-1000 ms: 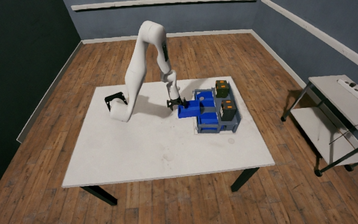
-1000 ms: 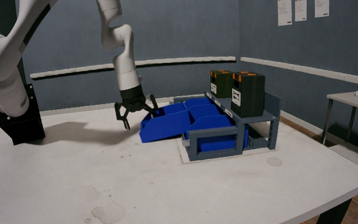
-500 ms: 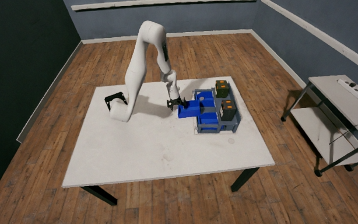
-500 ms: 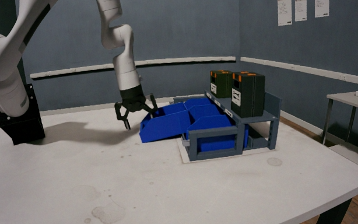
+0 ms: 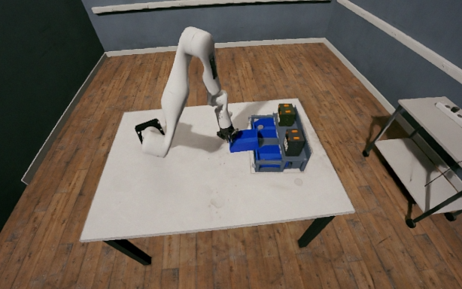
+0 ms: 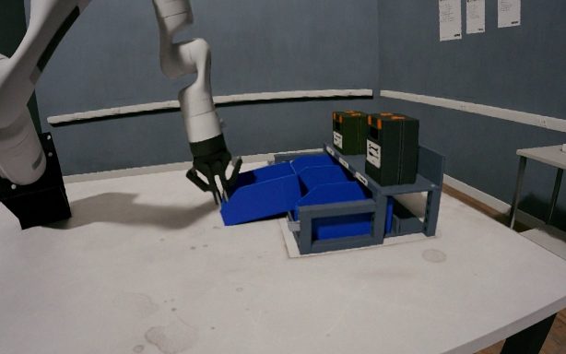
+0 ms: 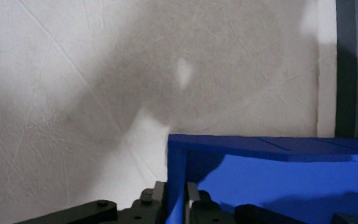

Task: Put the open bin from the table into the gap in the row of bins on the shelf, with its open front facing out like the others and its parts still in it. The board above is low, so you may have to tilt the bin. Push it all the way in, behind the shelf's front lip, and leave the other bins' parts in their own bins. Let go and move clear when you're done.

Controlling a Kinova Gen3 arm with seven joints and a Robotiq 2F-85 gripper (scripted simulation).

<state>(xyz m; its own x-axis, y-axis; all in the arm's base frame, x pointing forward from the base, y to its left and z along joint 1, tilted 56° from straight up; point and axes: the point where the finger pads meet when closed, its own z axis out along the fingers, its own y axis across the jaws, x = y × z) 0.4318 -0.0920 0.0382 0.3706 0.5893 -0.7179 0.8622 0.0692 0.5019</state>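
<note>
My hand is 20 mm short of the grey block, 50 mm to the left of it and 20 mm above it. From my hand the other things lie so: grey shelf (240 mm ahead, 110 mm to the right, 30 mm above).
</note>
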